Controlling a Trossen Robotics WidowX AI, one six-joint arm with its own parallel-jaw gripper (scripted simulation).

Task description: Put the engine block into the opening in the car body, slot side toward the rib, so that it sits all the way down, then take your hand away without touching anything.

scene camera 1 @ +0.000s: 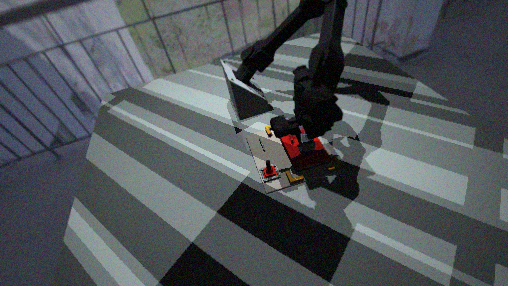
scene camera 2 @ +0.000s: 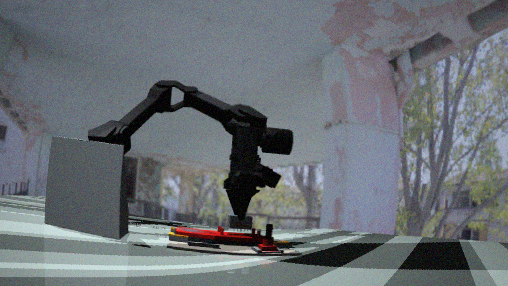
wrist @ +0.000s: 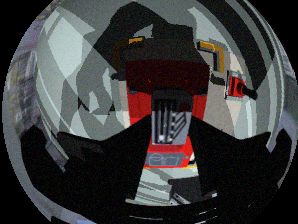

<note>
The gripper (scene camera 2: 239, 220) carries an engine block (wrist: 171, 110). Further things: a light baseplate (scene camera 1: 264, 145).
The gripper also shows in scene camera 1 (scene camera 1: 305, 140) and in the wrist view (wrist: 170, 119). The light baseplate is seen too in scene camera 2 (scene camera 2: 178, 242) and in the wrist view (wrist: 221, 111).
</note>
